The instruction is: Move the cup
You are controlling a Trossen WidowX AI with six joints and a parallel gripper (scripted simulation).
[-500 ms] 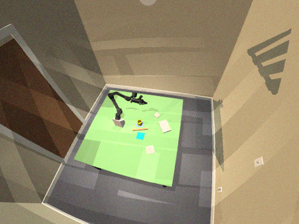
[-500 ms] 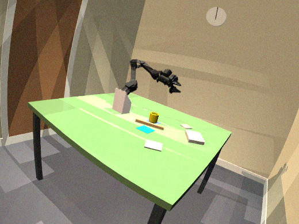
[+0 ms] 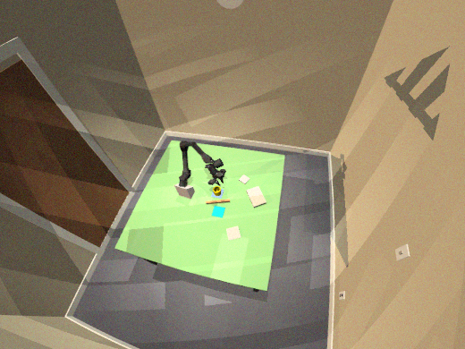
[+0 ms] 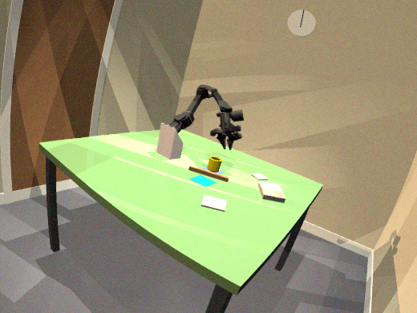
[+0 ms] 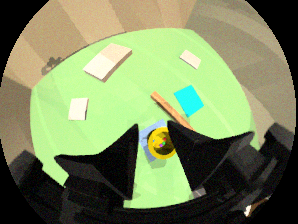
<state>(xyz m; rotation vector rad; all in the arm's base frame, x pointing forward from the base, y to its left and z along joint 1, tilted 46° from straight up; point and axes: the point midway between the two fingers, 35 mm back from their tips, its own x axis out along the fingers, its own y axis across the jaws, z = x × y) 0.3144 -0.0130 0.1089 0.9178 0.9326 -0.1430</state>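
The yellow cup is 110 mm below my gripper tip, 50 mm behind it and 10 mm to the right of it. Also, from my gripper tip: orange bar (140 mm below, 100 mm to the right, 30 mm behind); cyan pad (190 mm to the right, 150 mm below, 10 mm behind).
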